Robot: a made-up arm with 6 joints.
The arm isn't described. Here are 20 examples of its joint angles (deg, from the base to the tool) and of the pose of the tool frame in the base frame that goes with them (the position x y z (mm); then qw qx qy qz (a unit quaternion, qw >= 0)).
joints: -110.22 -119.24 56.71 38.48 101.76 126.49
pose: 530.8 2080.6 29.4 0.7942 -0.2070 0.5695 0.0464
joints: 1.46 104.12 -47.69 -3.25 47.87 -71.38
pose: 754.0 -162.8 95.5 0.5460 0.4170 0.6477 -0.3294
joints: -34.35 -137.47 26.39 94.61 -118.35 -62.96
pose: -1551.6 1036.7 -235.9 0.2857 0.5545 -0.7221 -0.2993
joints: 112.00 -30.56 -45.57 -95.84 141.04 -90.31
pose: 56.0 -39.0 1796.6 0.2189 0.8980 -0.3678 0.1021
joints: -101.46 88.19 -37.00 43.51 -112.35 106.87
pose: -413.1 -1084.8 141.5 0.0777 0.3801 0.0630 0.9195
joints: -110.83 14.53 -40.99 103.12 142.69 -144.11
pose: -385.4 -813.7 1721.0 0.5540 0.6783 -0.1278 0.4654
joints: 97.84 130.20 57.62 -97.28 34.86 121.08
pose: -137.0 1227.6 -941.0 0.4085 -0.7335 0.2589 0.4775
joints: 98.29 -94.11 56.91 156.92 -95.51 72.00
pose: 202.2 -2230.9 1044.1 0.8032 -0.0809 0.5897 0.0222
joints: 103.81 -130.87 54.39 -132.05 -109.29 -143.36
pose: 445.7 -1909.5 -152.3 0.0435 -0.3072 0.2644 0.9132
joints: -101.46 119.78 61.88 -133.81 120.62 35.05
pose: -297.8 -1588.5 -685.5 0.4143 -0.1235 -0.1482 0.8895
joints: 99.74 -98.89 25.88 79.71 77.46 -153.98
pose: 421.0 -2018.8 1120.4 0.2310 -0.0323 0.5724 -0.7861
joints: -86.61 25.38 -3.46 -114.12 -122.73 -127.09
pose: 12.8 -1237.9 1704.3 0.4397 -0.8642 -0.1585 -0.1862
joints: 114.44 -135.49 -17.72 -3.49 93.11 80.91
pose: 776.5 -1202.7 400.5 0.5531 0.6868 -0.2566 -0.3956
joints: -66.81 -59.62 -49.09 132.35 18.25 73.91
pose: -229.4 621.2 1832.2 0.3150 0.7945 -0.5151 -0.0652
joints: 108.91 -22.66 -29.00 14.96 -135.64 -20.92
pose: 112.3 223.5 2211.8 0.3095 -0.6929 0.6353 0.1431
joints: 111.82 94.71 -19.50 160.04 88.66 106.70
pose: -564.7 1142.5 -32.6 0.3454 -0.5359 0.5786 -0.5087
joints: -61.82 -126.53 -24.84 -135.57 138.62 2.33
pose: -606.1 1185.7 696.7 0.1774 -0.5254 0.8023 0.2206
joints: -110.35 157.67 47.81 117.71 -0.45 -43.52
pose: -176.7 -378.1 -1360.2 0.6474 0.3712 0.6622 0.0675
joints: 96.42 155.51 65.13 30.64 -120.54 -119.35
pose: 56.0 718.0 -1370.7 0.6946 -0.5494 0.1681 -0.4329
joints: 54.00 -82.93 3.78 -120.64 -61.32 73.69
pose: -813.3 -1081.6 1748.4 0.1500 0.0330 -0.6307 0.7607
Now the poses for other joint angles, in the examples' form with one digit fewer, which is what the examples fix.
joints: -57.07 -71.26 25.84 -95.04 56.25 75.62
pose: -830 1175 2071 0.499 -0.032 -0.746 -0.439
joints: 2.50 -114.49 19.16 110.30 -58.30 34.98
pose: -2070 -61 617 0.584 -0.039 0.022 -0.810
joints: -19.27 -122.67 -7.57 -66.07 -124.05 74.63
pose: -1515 372 749 0.463 -0.821 0.001 0.333
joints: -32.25 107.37 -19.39 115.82 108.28 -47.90
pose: 871 -559 -360 0.449 0.596 0.115 0.656
